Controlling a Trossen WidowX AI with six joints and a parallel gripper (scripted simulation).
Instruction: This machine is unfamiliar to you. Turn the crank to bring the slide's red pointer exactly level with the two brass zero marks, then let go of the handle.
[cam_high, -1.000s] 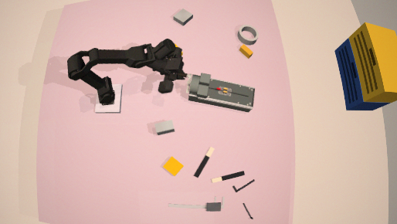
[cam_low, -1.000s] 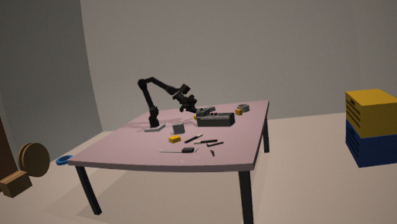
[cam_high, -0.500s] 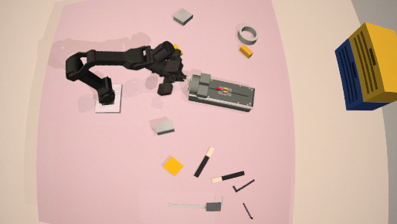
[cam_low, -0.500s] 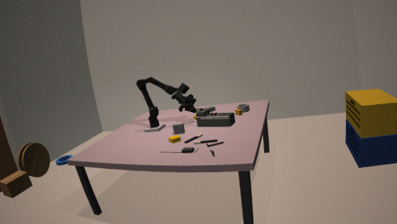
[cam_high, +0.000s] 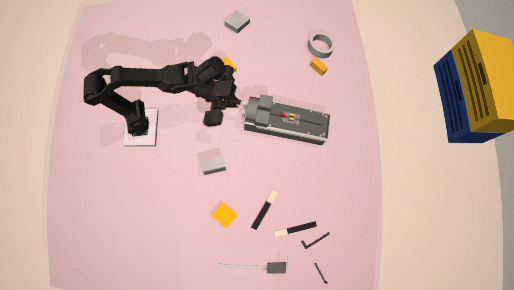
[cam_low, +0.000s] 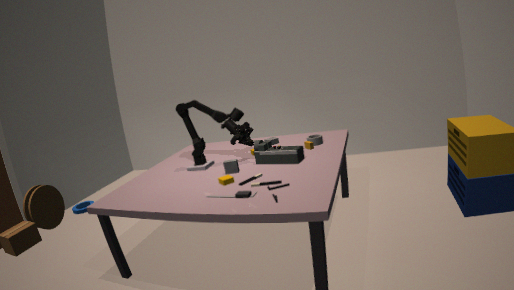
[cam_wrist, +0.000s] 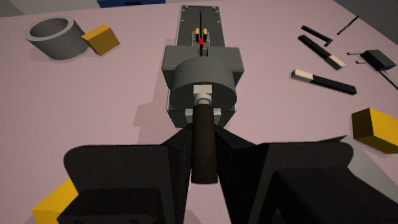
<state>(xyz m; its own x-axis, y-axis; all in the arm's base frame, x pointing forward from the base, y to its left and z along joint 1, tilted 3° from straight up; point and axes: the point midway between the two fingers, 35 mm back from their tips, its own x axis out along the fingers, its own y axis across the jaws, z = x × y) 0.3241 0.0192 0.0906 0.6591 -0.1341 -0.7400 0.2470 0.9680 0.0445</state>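
My gripper tip is now 130 mm short of the red pointer, 40 mm to the left of it and 10 mm above it. Round my gripper tip: orange block: 300 mm ahead, 160 mm to the left, 80 mm below; dark crank handle: 20 mm behind, 20 mm above.
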